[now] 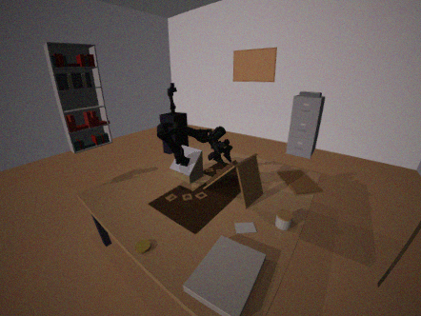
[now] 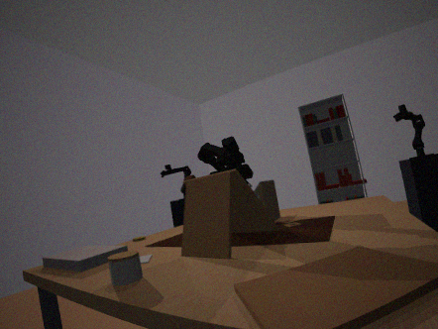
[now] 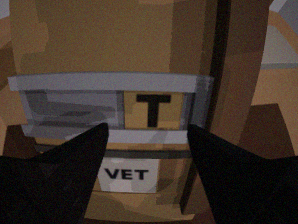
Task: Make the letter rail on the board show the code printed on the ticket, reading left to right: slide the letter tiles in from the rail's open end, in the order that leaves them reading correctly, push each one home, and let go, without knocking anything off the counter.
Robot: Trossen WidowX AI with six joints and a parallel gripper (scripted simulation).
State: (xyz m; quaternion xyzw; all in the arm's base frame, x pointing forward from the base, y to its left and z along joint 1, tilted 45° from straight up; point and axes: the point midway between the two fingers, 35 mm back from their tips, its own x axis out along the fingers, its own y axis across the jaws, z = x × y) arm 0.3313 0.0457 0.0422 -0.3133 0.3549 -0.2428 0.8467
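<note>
My gripper tip is now 20 mm short of the tile marked t, 20 mm above it and 10 mm to the left of it. From my gripper tip the other things lie so: dark mat: 200 mm below, 140 mm behind, 20 mm to the right; white ticket: 90 mm below, 30 mm to the left, 30 mm behind; tile marked v: 200 mm to the right, 190 mm below, 180 mm behind.
</note>
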